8 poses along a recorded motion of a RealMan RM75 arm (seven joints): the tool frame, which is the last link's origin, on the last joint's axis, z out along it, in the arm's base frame.
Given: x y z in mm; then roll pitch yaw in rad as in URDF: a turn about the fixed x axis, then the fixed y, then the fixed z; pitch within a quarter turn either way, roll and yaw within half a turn.
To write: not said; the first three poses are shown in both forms.
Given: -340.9 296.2 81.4 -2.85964 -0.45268 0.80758
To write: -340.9 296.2 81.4 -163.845 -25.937 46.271
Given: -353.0 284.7 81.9 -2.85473 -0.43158 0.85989
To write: -353.0 284.7 81.9 -163.564 -24.728 49.268
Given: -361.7 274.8 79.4 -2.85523 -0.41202 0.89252
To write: -361.7 274.8 79.4 -163.593 -23.607 51.138
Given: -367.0 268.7 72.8 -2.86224 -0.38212 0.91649
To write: -367.0 268.7 72.8 -163.994 -21.894 52.511
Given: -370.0 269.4 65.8 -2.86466 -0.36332 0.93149
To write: -370.0 269.4 65.8 -164.133 -20.817 53.370
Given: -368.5 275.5 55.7 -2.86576 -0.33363 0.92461
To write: -368.5 275.5 55.7 -164.196 -19.116 52.976
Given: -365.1 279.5 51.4 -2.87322 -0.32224 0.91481
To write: -365.1 279.5 51.4 -164.623 -18.463 52.415
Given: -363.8 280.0 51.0 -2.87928 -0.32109 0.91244
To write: -363.8 280.0 51.0 -164.971 -18.397 52.279
